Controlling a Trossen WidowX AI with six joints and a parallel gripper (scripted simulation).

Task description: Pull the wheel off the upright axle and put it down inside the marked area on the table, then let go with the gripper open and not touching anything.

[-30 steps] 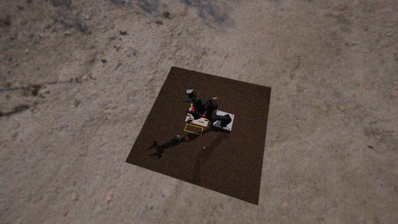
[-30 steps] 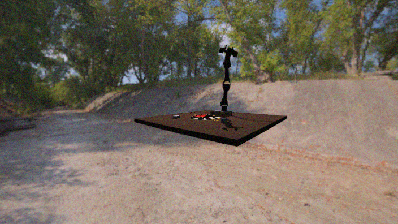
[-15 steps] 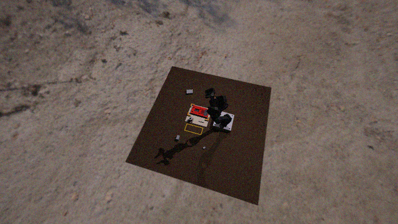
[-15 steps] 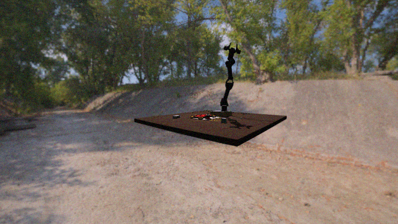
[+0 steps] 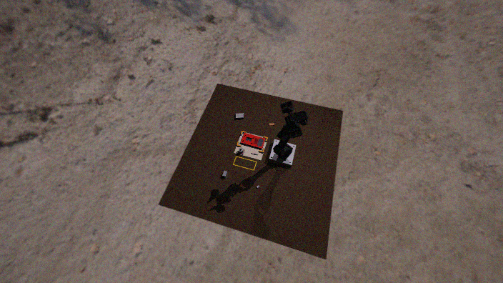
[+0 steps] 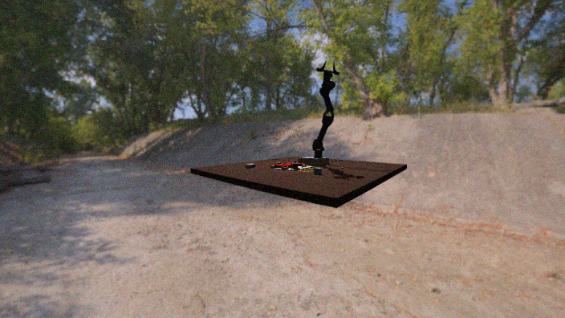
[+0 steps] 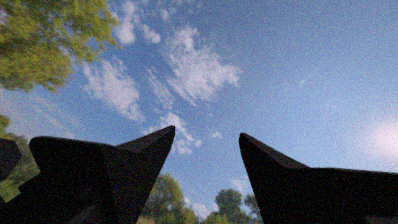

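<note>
The grey wheel lies 820 mm below my gripper tip, 340 mm ahead of it and 70 mm to the right of it. The rest, counted from my gripper tip: white board: 840 mm below, 290 mm ahead, 170 mm to the right.
</note>
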